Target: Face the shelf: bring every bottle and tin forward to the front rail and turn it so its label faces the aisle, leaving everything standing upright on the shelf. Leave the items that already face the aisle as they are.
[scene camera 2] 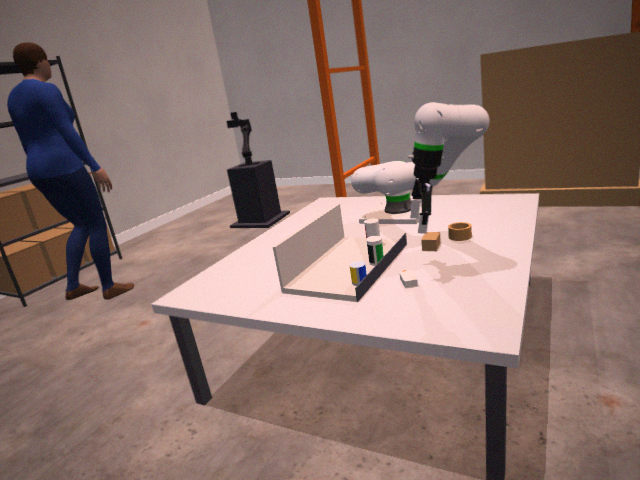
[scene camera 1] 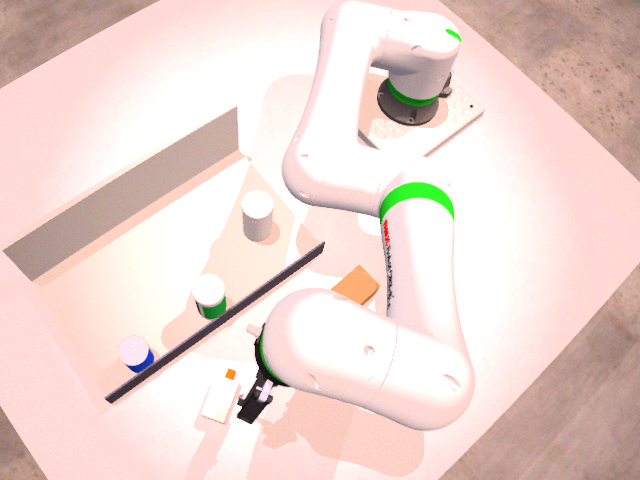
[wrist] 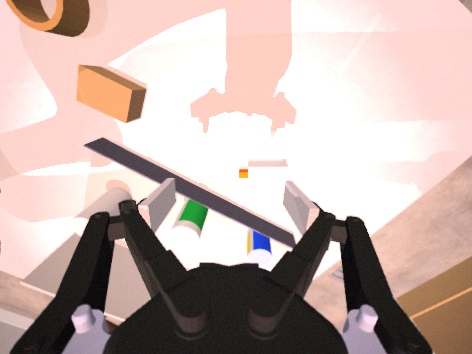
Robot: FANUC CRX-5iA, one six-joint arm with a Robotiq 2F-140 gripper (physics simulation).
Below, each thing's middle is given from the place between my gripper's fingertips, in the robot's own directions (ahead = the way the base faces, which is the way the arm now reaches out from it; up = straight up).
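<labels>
There's a white bottle with orange cap (wrist: 259, 173) that's 17 cm below my hand, 3 cm to the right of it and 8 cm ahead of it. The dark front rail (scene camera 1: 295, 266) is 16 cm below my hand, 2 cm behind it and 14 cm to the right of it. I can see a tan cardboard box (scene camera 1: 358, 286) too, and that's 16 cm below my hand, 1 cm to the right of it and 25 cm behind it, while the plain white tin (scene camera 1: 257, 206) is 10 cm below my hand, 20 cm behind it and 24 cm to the right of it.
</labels>
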